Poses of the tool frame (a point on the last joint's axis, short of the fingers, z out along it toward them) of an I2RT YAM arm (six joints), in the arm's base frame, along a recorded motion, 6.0 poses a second.
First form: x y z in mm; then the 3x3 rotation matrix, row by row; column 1 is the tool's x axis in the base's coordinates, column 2 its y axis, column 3 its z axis. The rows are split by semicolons.
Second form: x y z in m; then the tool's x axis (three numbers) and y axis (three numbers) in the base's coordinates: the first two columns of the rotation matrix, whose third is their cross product. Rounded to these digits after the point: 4 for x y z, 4 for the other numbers.
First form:
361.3 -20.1 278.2; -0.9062 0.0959 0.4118; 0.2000 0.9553 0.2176; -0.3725 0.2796 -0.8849
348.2 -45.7 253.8; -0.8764 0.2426 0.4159; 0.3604 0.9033 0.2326; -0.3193 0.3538 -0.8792
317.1 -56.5 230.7; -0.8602 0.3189 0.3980; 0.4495 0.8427 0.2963; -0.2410 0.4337 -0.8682
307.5 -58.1 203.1; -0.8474 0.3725 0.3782; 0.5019 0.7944 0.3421; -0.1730 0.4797 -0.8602
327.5 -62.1 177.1; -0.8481 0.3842 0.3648; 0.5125 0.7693 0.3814; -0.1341 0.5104 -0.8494
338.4 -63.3 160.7; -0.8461 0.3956 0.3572; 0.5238 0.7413 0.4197; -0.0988 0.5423 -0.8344
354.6 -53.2 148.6; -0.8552 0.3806 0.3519; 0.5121 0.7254 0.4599; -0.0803 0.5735 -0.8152
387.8 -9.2 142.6; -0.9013 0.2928 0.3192; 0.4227 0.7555 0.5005; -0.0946 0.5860 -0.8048
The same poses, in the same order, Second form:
0.3613 -0.0201 0.2782 -0.9062 0.2000 -0.3725 0.0959 0.9553 0.2796
0.3482 -0.0457 0.2538 -0.8764 0.3604 -0.3193 0.2426 0.9033 0.3538
0.3171 -0.0565 0.2307 -0.8602 0.4495 -0.2410 0.3189 0.8427 0.4337
0.3075 -0.0581 0.2031 -0.8474 0.5019 -0.1730 0.3725 0.7944 0.4797
0.3275 -0.0621 0.1771 -0.8481 0.5125 -0.1341 0.3842 0.7693 0.5104
0.3384 -0.0633 0.1607 -0.8461 0.5238 -0.0988 0.3956 0.7413 0.5423
0.3546 -0.0532 0.1486 -0.8552 0.5121 -0.0803 0.3806 0.7254 0.5735
0.3878 -0.0092 0.1426 -0.9013 0.4227 -0.0946 0.2928 0.7555 0.5860

